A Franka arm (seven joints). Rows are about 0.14 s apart.
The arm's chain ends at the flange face. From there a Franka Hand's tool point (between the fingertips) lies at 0.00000 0.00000 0.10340 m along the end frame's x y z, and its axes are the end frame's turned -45 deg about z.
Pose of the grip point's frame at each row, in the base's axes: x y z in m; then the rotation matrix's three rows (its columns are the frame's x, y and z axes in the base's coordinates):
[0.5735 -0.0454 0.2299], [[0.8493 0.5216 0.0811], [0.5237 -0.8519 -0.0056], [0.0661 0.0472 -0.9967]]
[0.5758 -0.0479 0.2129], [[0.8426 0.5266 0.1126], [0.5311 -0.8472 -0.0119], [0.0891 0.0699 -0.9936]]
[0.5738 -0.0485 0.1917], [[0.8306 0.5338 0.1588], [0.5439 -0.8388 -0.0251], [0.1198 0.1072 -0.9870]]
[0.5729 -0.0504 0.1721], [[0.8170 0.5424 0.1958], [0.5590 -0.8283 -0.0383], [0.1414 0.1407 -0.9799]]
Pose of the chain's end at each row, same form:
[0.5651 -0.0448 0.3330], [[0.9694 -0.2317 0.0811], [-0.2321 -0.9727 -0.0056], [0.0801 -0.0134 -0.9967]]
[0.5642 -0.0467 0.3156], [[0.9682 -0.2234 0.1126], [-0.2235 -0.9746 -0.0119], [0.1124 -0.0136 -0.9936]]
[0.5574 -0.0459 0.2938], [[0.9648 -0.2099 0.1588], [-0.2085 -0.9777 -0.0251], [0.1605 -0.0089 -0.9870]]
[0.5527 -0.0464 0.2734], [[0.9612 -0.1942 0.1958], [-0.1904 -0.9810 -0.0383], [0.1995 -0.0005 -0.9799]]

